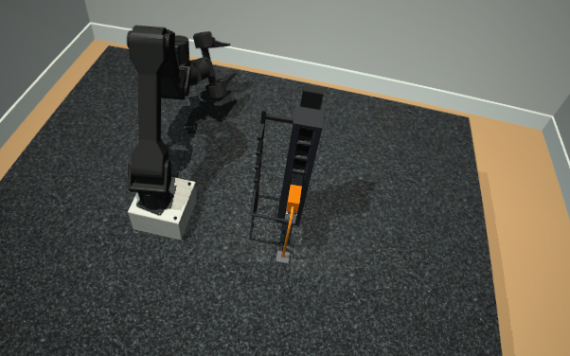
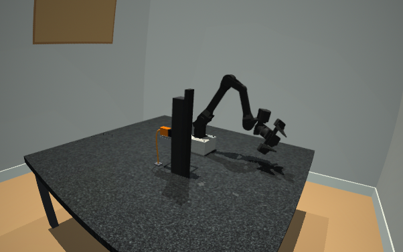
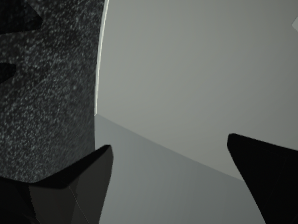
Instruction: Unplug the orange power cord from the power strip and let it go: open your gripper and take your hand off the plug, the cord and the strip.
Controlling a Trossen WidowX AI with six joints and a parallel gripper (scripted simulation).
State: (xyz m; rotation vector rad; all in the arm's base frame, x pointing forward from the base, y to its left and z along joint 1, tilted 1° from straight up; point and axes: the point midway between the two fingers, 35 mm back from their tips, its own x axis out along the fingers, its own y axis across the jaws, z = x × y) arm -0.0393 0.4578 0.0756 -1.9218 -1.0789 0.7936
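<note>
The orange plug lies 400 mm to the right of my gripper tip, 330 mm ahead of it and 30 mm above it.
</note>
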